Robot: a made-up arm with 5 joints.
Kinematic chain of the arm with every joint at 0, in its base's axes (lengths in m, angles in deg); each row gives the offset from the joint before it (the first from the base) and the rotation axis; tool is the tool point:
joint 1: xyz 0 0 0.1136 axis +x
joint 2: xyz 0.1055 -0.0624 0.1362 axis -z
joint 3: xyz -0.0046 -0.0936 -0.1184 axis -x
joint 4: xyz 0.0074 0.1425 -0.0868 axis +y
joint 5: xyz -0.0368 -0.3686 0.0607 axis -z
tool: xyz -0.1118 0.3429 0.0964
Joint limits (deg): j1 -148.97..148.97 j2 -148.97..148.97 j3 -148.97..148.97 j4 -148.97..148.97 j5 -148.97..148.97
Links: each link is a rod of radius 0.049 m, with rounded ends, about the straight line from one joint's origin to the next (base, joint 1, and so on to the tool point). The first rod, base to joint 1, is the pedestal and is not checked.
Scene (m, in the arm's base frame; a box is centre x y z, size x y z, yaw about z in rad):
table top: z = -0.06
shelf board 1: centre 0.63 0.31 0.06 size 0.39 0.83 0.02 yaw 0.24
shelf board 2: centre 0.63 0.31 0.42 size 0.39 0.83 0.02 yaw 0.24
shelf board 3: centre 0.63 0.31 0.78 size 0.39 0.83 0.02 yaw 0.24
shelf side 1: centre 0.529 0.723 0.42 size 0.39 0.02 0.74 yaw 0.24
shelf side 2: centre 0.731 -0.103 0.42 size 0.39 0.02 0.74 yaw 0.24
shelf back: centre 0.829 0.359 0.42 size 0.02 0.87 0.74 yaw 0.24
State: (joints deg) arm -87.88 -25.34 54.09 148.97 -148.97
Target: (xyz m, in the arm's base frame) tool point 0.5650 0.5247 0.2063
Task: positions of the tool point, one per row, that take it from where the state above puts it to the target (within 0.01 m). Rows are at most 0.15 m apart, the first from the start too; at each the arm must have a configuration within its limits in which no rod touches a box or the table.
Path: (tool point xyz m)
1: 0.4629 0.3453 0.6416
2: 0.3945 0.3258 0.6500
3: 0.3116 0.3117 0.6435
4: 0.2206 0.3013 0.6194
5: 0.2902 0.3488 0.5229
6: 0.3112 0.3929 0.4112
7: 0.2849 0.4256 0.3009
8: 0.2195 0.4402 0.2063
9: 0.3351 0.4772 0.1817
10: 0.4392 0.4943 0.1732
11: 0.5191 0.5055 0.1838
12: 0.5650 0.5247 0.2062

